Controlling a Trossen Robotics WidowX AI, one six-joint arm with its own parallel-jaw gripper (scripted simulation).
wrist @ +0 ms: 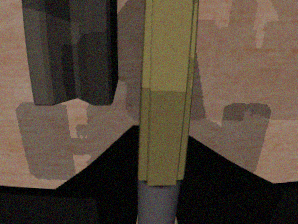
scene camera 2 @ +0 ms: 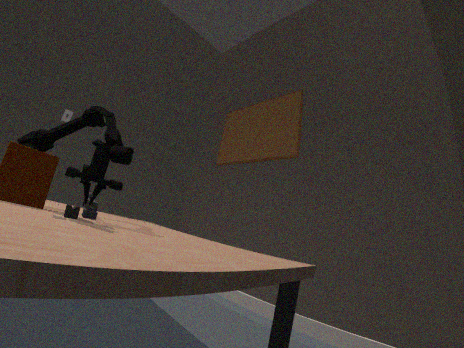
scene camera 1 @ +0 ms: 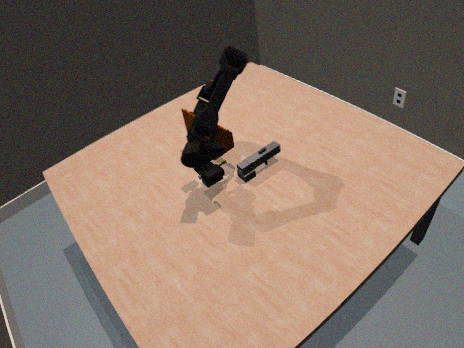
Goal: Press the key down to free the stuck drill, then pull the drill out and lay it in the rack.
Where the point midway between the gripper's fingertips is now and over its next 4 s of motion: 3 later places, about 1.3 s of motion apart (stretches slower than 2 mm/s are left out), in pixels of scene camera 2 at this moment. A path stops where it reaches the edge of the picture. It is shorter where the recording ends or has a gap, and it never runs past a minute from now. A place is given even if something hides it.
My gripper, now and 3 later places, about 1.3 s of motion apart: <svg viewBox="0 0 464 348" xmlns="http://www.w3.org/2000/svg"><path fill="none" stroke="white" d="M87 204L73 208L71 217L102 200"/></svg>
